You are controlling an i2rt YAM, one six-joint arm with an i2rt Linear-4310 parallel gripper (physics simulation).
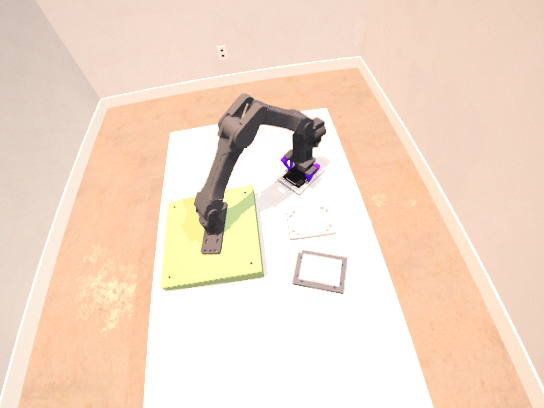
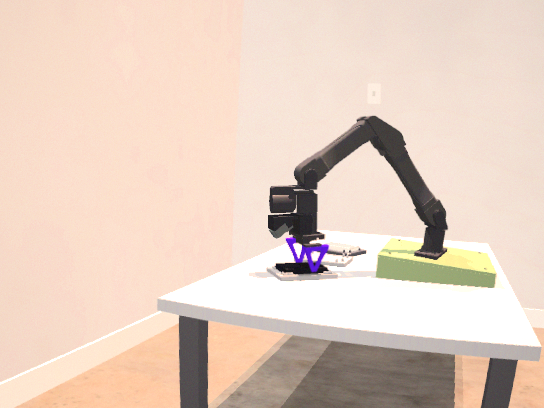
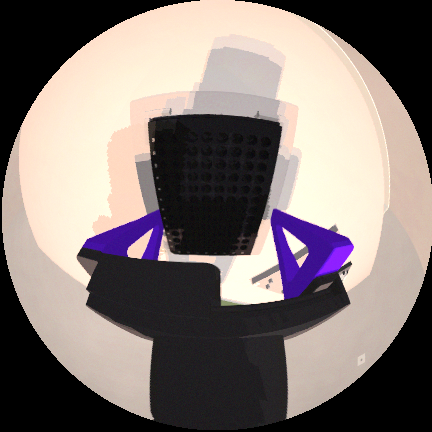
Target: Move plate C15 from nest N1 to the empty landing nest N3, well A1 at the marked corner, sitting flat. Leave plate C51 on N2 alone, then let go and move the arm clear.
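A black well plate (image 1: pixel 295 178) (image 2: pixel 289 268) (image 3: pixel 215 170) lies flat on a pale nest (image 1: pixel 300 191) (image 2: pixel 286 277) at the table's far end. No labels can be read; it appears to be C15 on N1. My gripper (image 1: pixel 300 175) (image 2: pixel 306 266) (image 3: pixel 217 214) is open, pointing down, with its purple fingertips low at the two long sides of the plate. Any small gap to the plate is hard to judge. A white nest (image 1: pixel 312 235) (image 2: pixel 343 261) with small corner posts stands beside it. A grey nest (image 1: pixel 320 287) (image 2: pixel 358 252) has a pale middle; whether that is a plate is unclear.
The arm's base stands on a yellow-green block (image 1: pixel 235 265) (image 2: pixel 425 274) on the white table (image 1: pixel 280 340) (image 2: pixel 400 320). The arm arches above the table from that block to the black plate. The white nest lies between the black plate's nest and the grey nest.
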